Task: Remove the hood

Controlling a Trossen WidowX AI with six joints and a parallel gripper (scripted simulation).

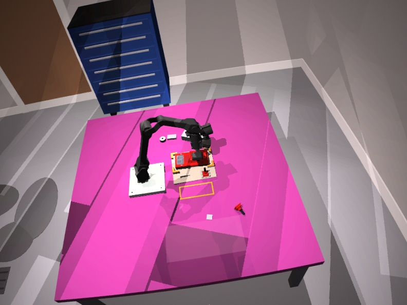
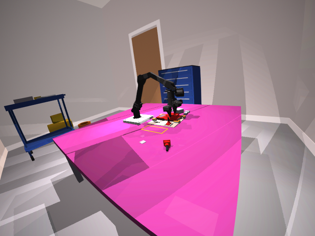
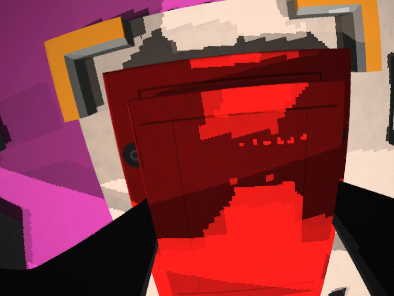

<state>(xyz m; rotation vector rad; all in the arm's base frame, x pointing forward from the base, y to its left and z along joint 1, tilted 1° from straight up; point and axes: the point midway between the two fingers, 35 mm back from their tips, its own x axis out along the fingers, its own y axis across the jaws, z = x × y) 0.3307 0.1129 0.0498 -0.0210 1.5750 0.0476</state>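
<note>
Now: the red hood panel 1 cm above my gripper tip.
</note>
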